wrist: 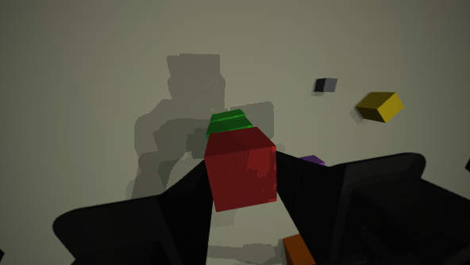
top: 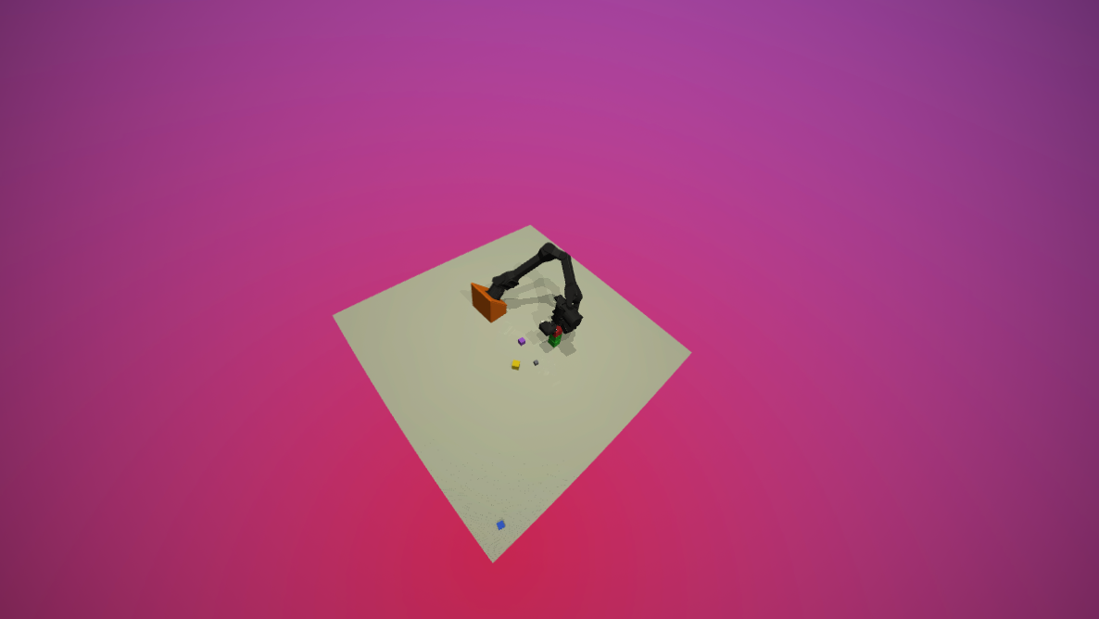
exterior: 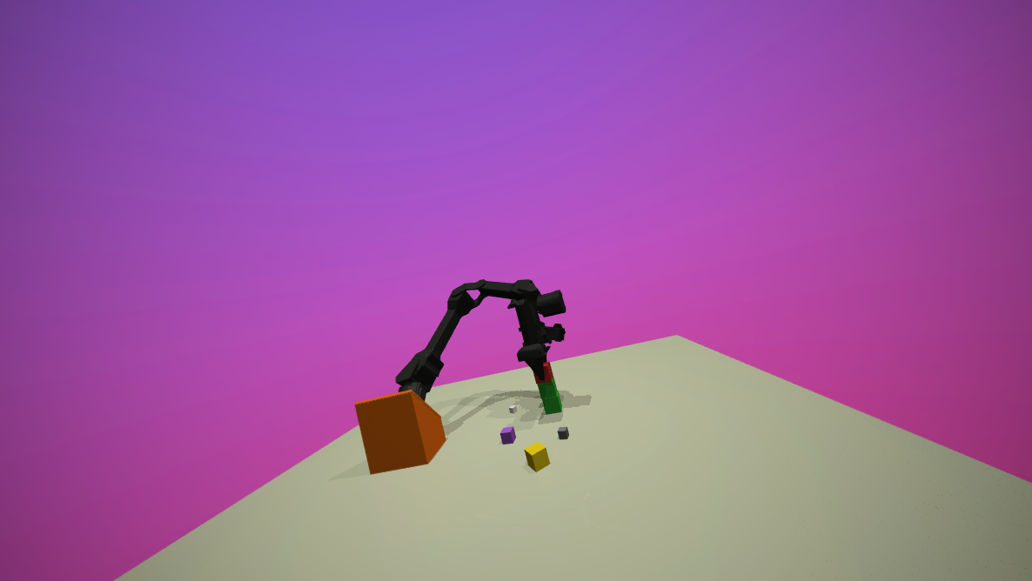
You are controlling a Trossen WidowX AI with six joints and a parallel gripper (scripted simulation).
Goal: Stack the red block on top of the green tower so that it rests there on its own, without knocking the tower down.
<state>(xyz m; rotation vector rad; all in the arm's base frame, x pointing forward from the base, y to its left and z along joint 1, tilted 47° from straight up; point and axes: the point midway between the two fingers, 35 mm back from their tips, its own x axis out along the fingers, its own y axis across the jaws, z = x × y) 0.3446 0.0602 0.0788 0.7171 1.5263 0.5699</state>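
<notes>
Right now the red block is 1 cm above my gripper tip. From my gripper tip the other things lie so: small dark grey cube (15 cm to the right, 8 cm below, 3 cm ahead); then tiny white cube (12 cm behind, 8 cm below, 4 cm to the left); then small purple cube (12 cm to the right, 10 cm behind, 8 cm below).
</notes>
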